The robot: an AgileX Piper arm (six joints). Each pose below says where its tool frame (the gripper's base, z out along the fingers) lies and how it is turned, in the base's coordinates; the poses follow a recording.
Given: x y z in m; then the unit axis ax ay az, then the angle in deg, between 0 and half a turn.
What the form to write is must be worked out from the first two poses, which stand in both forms.
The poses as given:
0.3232 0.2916 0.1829 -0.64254 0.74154 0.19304 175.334
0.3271 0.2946 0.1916 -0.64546 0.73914 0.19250 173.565
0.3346 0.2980 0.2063 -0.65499 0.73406 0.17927 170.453
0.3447 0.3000 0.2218 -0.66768 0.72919 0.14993 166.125
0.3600 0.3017 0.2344 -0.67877 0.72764 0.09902 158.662
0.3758 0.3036 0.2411 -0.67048 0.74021 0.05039 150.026
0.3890 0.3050 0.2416 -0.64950 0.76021 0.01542 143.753
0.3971 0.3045 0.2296 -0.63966 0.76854 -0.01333 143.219
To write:
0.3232 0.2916 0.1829 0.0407 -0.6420 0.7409 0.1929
0.3271 0.2946 0.1916 0.0561 -0.6444 0.7380 0.1922
0.3346 0.2980 0.2063 0.0832 -0.6527 0.7315 0.1786
0.3447 0.3000 0.2218 0.1208 -0.6628 0.7239 0.1488
0.3600 0.3017 0.2344 0.1851 -0.6670 0.7151 0.0973
0.3758 0.3036 0.2411 0.2586 -0.6477 0.7150 0.0487
0.3890 0.3050 0.2416 0.3111 -0.6173 0.7225 0.0147
0.3971 0.3045 0.2296 0.3155 -0.6070 0.7293 -0.0126

